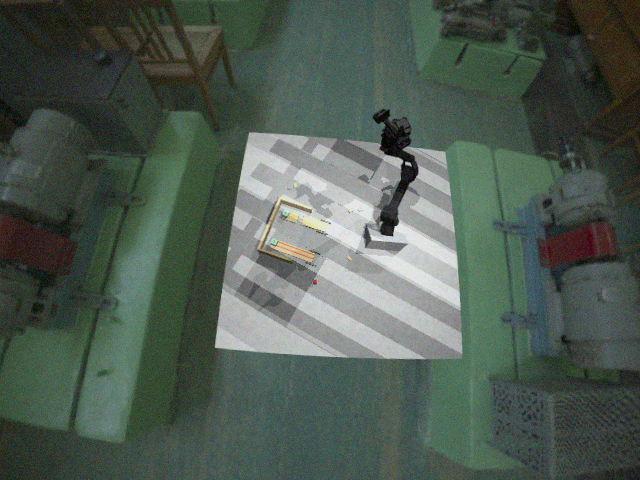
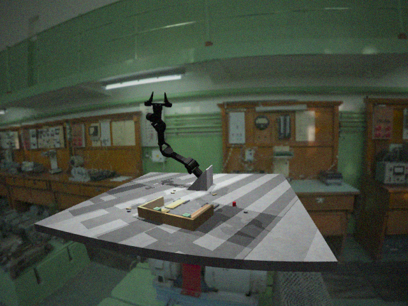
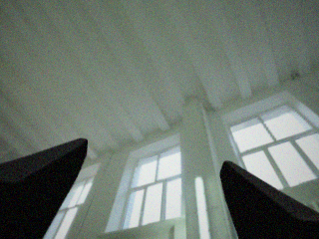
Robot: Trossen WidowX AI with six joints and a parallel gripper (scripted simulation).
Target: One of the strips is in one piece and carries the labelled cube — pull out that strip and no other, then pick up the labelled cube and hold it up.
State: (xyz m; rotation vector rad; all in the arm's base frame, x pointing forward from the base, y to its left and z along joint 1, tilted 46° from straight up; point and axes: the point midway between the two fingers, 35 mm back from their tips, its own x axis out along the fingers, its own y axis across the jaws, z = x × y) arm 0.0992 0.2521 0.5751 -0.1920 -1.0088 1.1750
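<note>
The red piece is 68 cm below my gripper tip, 54 cm to the left of it and 19 cm ahead of it.
</note>
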